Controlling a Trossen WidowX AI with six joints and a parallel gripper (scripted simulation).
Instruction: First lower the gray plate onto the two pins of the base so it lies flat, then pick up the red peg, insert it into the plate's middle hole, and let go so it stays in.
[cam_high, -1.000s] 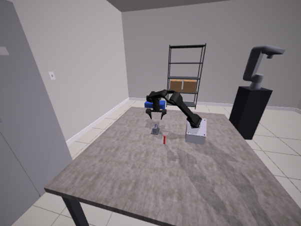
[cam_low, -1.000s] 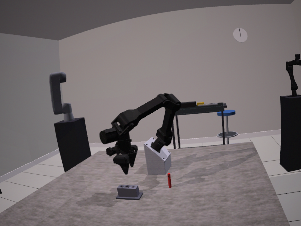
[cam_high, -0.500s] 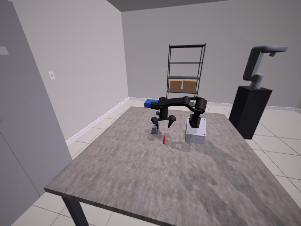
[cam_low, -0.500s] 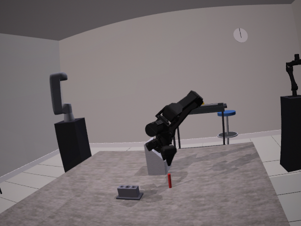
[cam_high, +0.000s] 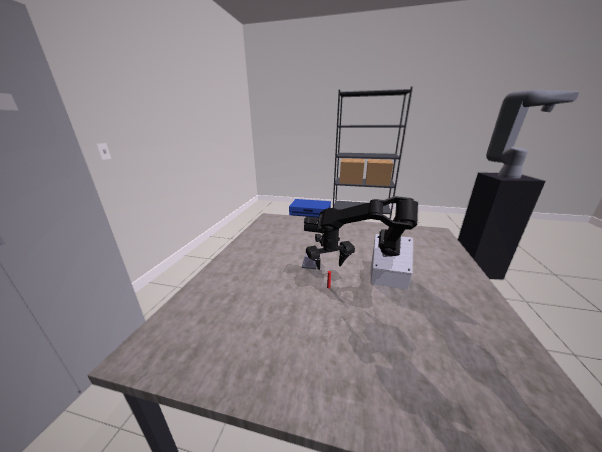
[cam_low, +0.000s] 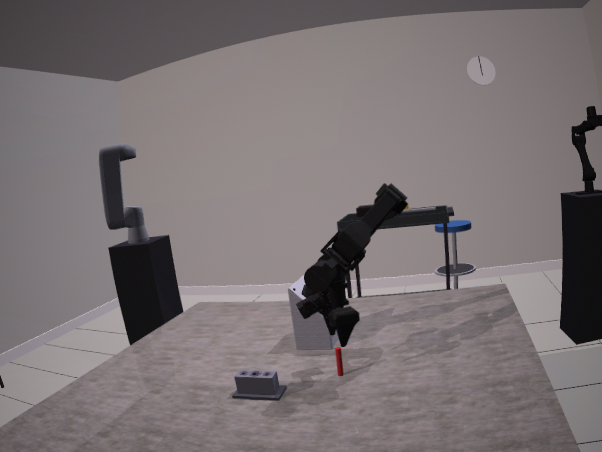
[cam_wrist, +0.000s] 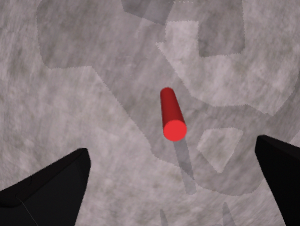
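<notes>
Now: gripper tip 6 cm above the red peg. The rest, counted from my gripper tip: dark base 9 cm ahead, 19 cm to the right, 9 cm below; gray plate 9 cm ahead, 19 cm to the right, 6 cm below.
</notes>
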